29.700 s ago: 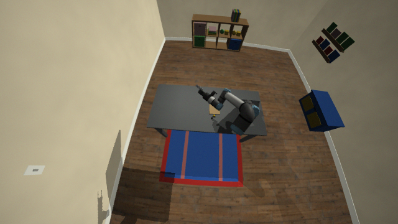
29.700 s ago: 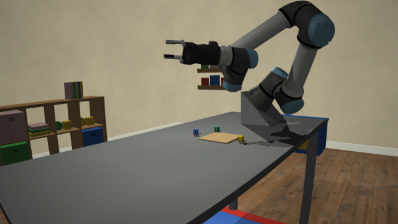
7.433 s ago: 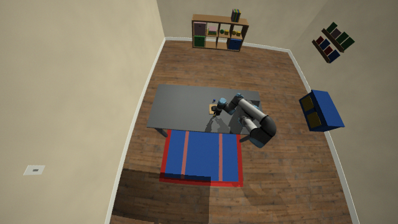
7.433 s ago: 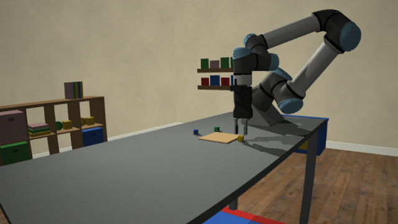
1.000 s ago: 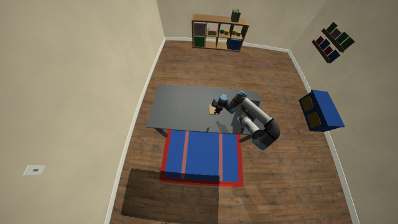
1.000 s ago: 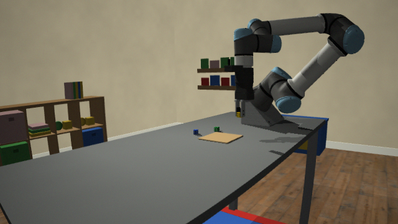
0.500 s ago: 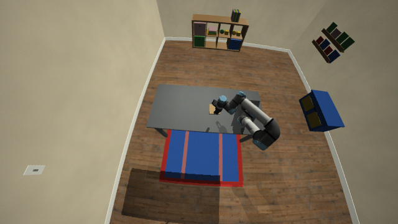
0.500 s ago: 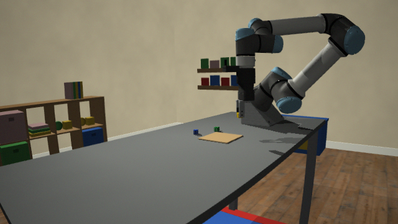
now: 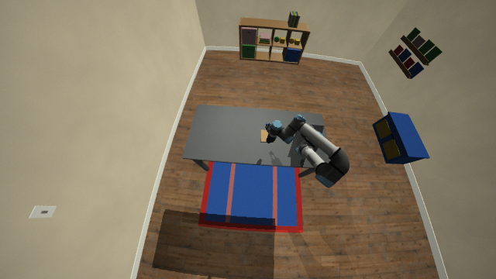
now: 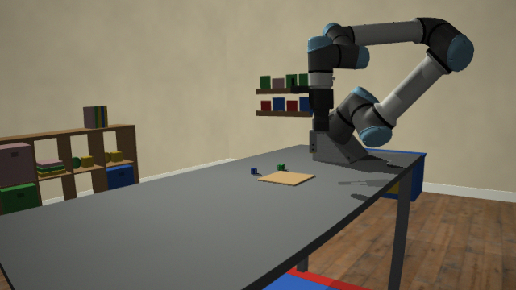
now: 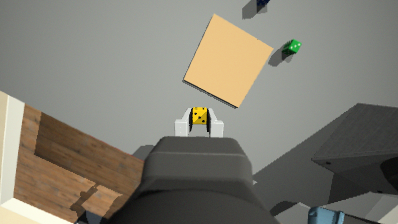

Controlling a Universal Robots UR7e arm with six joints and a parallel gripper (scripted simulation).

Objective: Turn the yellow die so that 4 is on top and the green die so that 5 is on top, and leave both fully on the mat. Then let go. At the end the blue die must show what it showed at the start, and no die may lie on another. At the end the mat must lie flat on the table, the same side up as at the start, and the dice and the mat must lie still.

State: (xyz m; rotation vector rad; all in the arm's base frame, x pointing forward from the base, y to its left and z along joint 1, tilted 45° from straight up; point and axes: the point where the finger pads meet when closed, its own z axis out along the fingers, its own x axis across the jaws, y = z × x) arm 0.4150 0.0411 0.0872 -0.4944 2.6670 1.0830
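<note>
My hand is 12 cm above the tan mat, 10 cm to the left of it and 2 cm past it. The rest, counted from my hand: yellow die: 1 cm below; blue die: 24 cm to the right, 11 cm below, 3 cm behind; green die: 18 cm to the right, 12 cm behind, 11 cm below.
</note>
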